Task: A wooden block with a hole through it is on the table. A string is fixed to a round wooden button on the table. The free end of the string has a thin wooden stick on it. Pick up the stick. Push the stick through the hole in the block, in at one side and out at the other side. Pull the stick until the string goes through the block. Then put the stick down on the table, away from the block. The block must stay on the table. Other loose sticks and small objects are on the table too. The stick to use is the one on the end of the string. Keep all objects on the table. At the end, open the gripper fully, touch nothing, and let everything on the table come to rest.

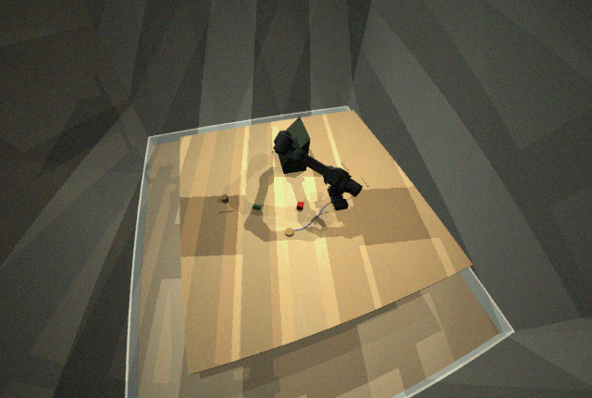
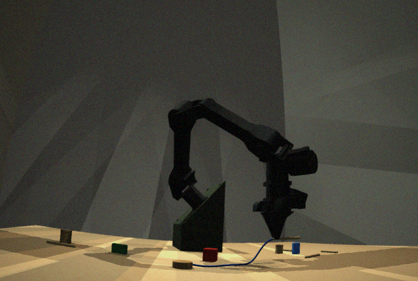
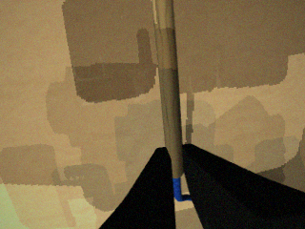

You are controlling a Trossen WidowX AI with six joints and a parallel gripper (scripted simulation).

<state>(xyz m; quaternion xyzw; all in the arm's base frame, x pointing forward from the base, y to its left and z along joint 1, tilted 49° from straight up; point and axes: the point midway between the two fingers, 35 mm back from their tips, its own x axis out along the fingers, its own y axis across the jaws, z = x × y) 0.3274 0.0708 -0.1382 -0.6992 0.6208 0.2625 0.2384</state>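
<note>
Right now my gripper tip is 10 mm to the right of the thin stick. The rest, counted from my gripper tip: blue block: 170 mm behind, 140 mm to the left, 40 mm below; small wooden cylinder: 220 mm behind, 100 mm to the left, 40 mm below; red block: 30 mm behind, 160 mm to the right, 40 mm below.
</note>
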